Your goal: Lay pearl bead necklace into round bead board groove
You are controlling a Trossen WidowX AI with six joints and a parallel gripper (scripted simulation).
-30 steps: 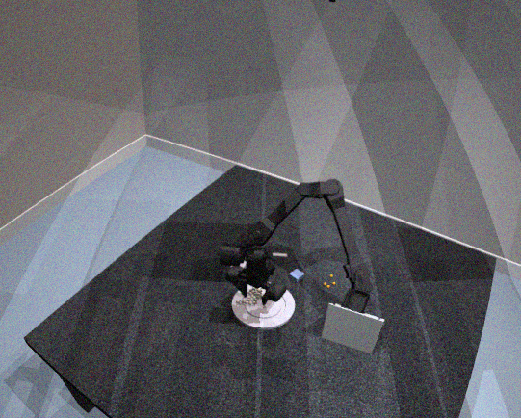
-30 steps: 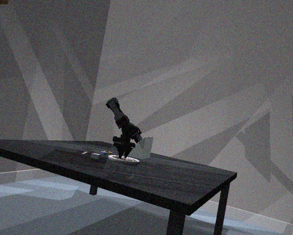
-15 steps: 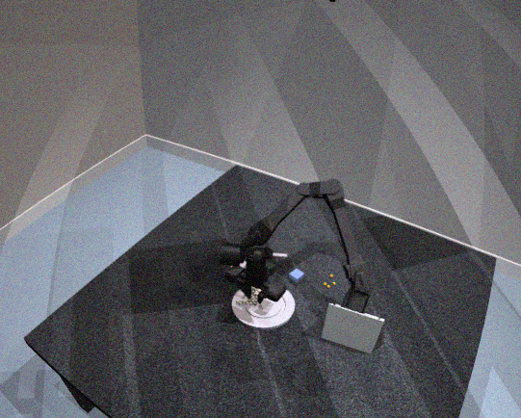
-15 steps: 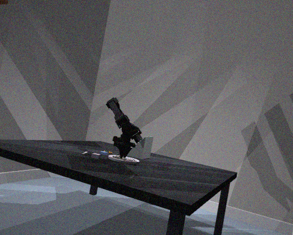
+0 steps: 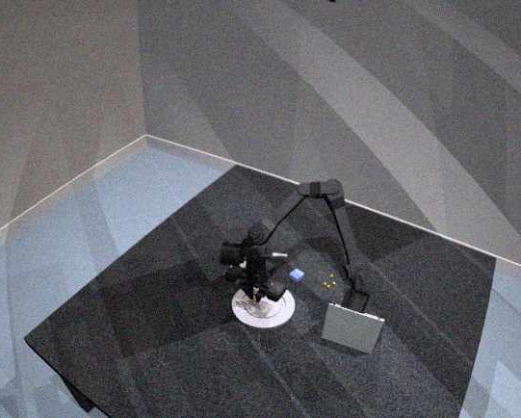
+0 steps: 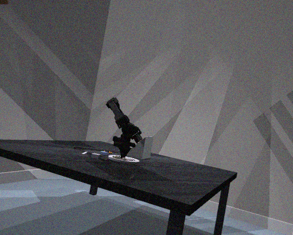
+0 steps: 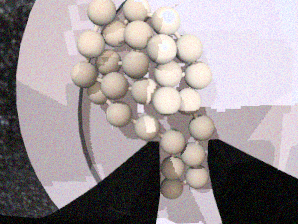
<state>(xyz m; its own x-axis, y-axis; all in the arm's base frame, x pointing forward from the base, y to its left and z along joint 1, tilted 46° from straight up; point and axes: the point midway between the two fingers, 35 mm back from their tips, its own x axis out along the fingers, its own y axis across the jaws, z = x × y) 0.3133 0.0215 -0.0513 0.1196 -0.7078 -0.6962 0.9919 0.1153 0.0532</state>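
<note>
The round white bead board is 3 cm behind my gripper tip, 1 cm to the right of it and 1 cm below it. The rest, counted from my gripper tip: small white block 14 cm ahead, 10 cm to the right; small blue cube 18 cm to the right, 5 cm behind, 1 cm below; thin white stick 23 cm to the right, 9 cm ahead, 1 cm below.
</note>
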